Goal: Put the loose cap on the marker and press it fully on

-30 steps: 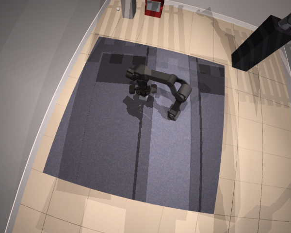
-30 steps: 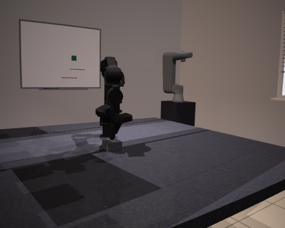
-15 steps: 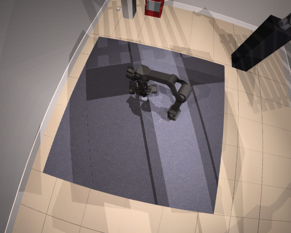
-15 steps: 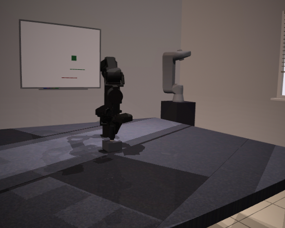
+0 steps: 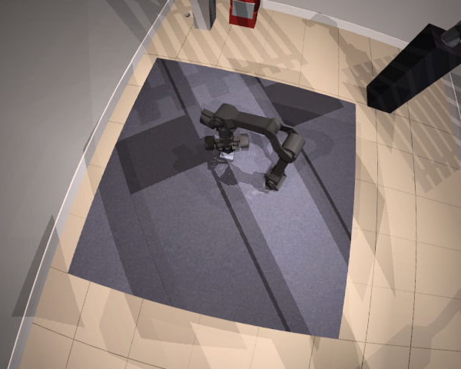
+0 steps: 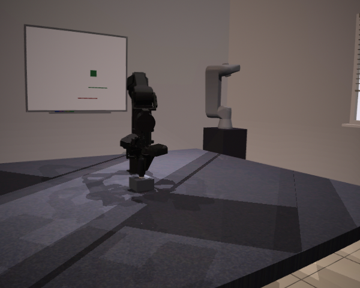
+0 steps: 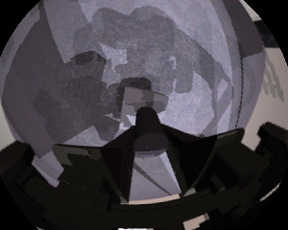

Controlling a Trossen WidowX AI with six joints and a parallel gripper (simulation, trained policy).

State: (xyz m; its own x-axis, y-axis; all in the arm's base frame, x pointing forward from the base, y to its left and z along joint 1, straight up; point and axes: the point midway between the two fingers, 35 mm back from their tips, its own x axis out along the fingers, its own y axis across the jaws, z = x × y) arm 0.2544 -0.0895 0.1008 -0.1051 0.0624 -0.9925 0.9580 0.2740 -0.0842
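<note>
My gripper tip is now 10 mm to the left of the dark cylindrical cap and 10 mm below it. Round my gripper tip: grey holder block: 10 mm to the right, 50 mm below.
</note>
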